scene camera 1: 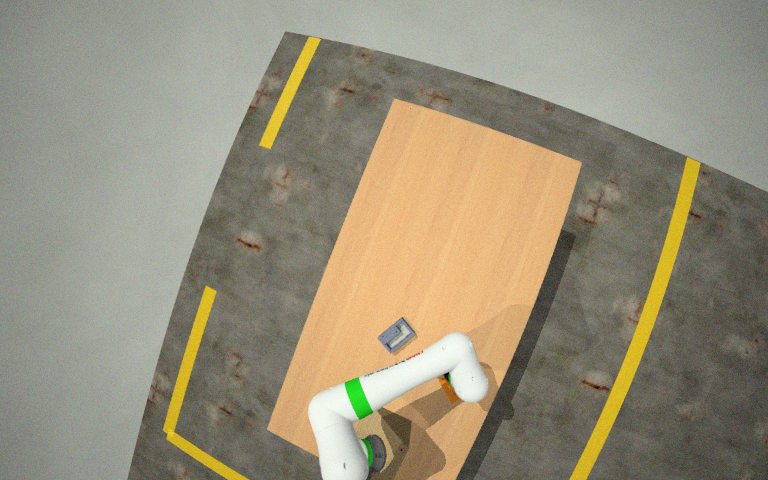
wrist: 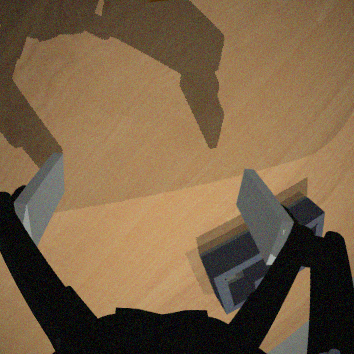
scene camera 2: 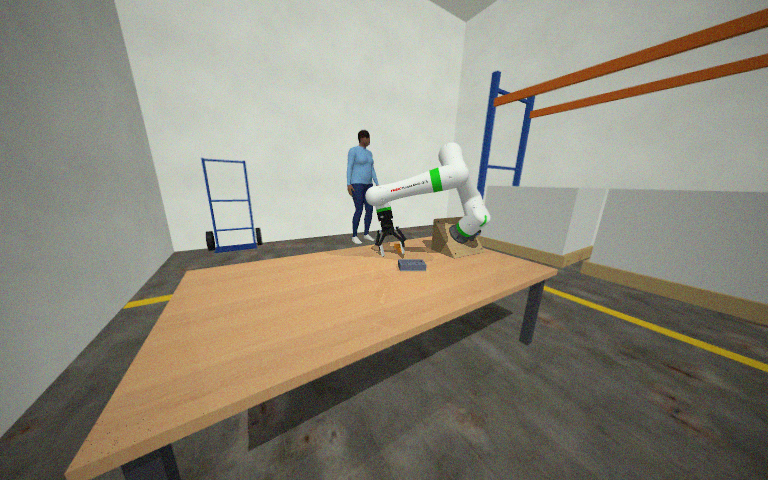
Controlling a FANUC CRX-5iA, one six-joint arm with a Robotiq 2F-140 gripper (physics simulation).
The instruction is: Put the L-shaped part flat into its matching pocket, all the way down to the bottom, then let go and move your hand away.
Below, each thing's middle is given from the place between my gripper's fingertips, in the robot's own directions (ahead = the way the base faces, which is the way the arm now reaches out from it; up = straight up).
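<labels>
Grey pocket block (scene camera 1: 397, 334): my hand is 19 cm to the right of it and 2 cm past it.
</labels>
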